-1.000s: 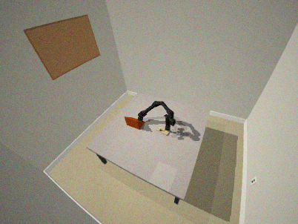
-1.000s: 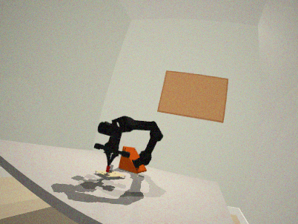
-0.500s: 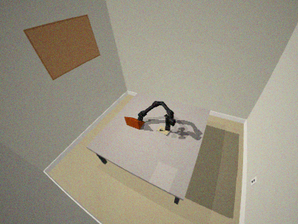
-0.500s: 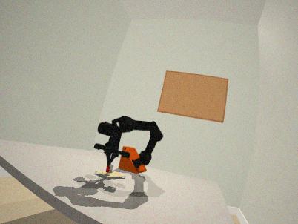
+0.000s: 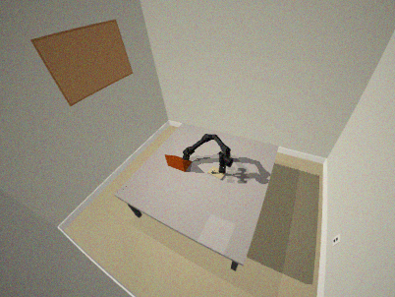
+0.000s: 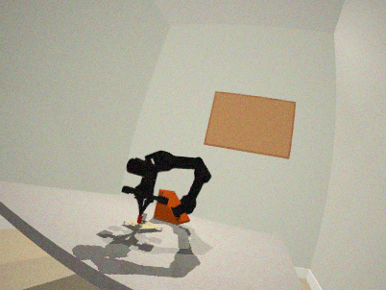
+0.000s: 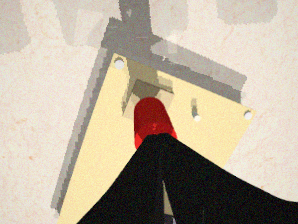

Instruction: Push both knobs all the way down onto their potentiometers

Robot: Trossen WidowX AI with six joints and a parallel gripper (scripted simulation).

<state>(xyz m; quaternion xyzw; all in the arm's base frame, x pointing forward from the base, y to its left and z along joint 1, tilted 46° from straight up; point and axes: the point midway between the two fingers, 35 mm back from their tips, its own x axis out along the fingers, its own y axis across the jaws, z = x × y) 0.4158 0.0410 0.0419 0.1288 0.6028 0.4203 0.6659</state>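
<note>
Now: gripper tip 2 cm above the red knob.
</note>
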